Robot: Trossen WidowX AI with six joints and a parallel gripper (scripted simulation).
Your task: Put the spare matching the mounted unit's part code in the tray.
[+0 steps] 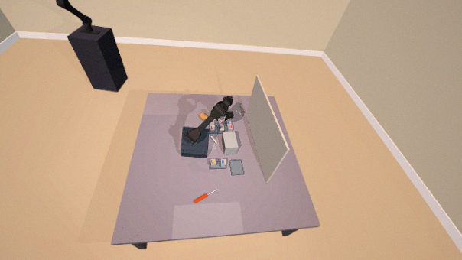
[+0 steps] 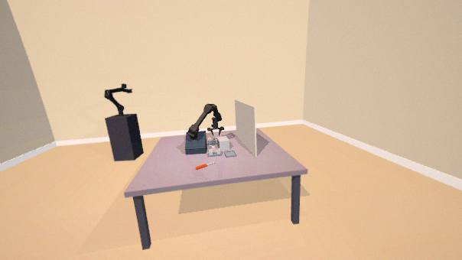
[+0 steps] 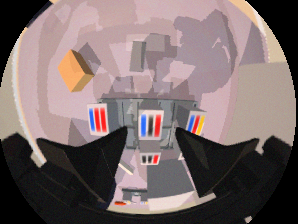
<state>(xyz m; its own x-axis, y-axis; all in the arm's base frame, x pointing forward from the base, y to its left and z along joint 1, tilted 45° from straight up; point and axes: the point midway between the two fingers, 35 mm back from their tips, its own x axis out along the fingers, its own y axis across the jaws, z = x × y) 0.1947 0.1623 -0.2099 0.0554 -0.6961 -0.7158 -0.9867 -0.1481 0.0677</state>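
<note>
The grey tray is 39 cm to the right of my gripper tip, 17 cm ahead of it and 6 cm below it. The rest, counted from my gripper tip: mounted unit (20 cm to the right, 9 cm ahead, 2 cm below); orange block (17 cm behind, 6 cm to the left, 5 cm below); pale panel (32 cm ahead, 16 cm above, 15 cm to the right).
</note>
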